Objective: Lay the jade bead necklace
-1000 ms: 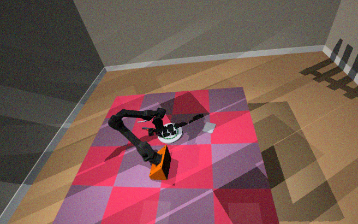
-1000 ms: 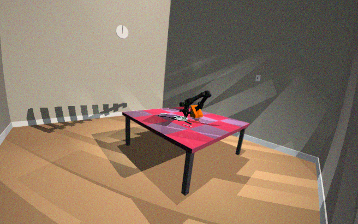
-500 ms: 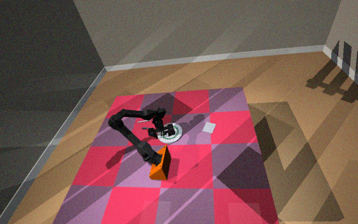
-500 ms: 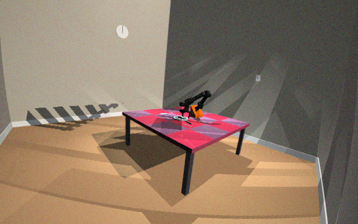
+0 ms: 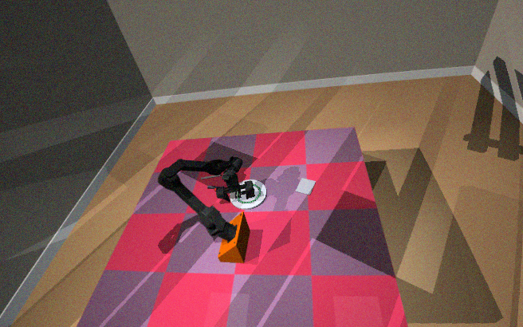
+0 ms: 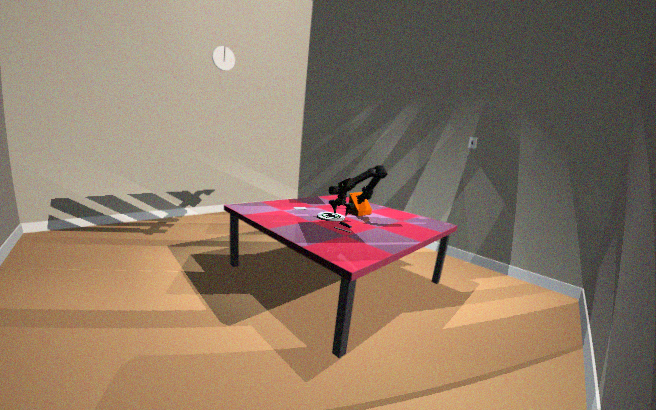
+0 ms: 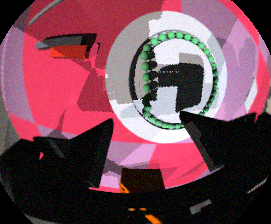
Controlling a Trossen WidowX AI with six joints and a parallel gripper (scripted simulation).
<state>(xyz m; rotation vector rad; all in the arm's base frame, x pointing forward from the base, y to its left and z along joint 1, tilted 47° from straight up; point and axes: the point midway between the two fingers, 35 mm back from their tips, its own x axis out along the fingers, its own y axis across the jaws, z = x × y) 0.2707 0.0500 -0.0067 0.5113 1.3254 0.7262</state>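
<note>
Right now the round white bead board is 5 cm ahead of my gripper tip, 4 cm to the right of it and 1 cm below it. Round my gripper tip: red-handled tool (10 cm ahead, 13 cm to the left, 2 cm below); flat grey pad (8 cm ahead, 36 cm to the right, 2 cm below); thin white rod (20 cm ahead, 20 cm to the left, 2 cm below).
</note>
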